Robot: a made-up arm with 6 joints.
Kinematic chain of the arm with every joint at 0, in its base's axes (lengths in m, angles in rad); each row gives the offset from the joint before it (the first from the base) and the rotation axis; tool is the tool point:
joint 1: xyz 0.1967 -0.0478 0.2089 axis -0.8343 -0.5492 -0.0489
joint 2: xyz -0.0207 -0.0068 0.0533 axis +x
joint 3: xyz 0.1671 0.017 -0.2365 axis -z
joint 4: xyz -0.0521 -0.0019 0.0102 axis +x
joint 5: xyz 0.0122 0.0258 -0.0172 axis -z
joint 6: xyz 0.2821 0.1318 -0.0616 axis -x
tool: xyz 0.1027 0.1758 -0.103
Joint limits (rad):
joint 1: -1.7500..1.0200
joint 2: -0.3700..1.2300
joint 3: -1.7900..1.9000
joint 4: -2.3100..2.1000
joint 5: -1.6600..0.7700
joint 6: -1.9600..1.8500
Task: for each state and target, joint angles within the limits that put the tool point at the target. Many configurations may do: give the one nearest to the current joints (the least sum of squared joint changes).
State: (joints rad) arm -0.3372 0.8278 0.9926 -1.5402 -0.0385 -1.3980
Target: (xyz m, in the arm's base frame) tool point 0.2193 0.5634 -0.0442
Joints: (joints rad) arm -0.6740 0.9460 1.1809 -1.8210 -0.3158 -1.2290
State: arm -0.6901 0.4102 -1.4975 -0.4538 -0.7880 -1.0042
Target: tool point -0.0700 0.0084 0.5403
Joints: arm -1.1694 0.6529 -1.3961 -0.0414 -0.7774 -1.0305
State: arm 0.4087 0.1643 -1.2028 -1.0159 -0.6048 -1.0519
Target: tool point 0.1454 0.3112 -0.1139
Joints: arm 0.3590 0.1974 -1.2186 -0.4967 -0.2935 -1.5223
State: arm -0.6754 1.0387 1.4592 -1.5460 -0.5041 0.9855
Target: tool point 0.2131 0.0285 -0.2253
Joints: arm -0.2689 1.0316 1.0322 -1.8168 0.0229 1.3939
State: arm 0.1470 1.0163 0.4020 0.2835 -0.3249 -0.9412
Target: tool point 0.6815 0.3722 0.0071
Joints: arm 0.3463 0.2481 0.2556 -0.1773 -0.4073 -0.8447
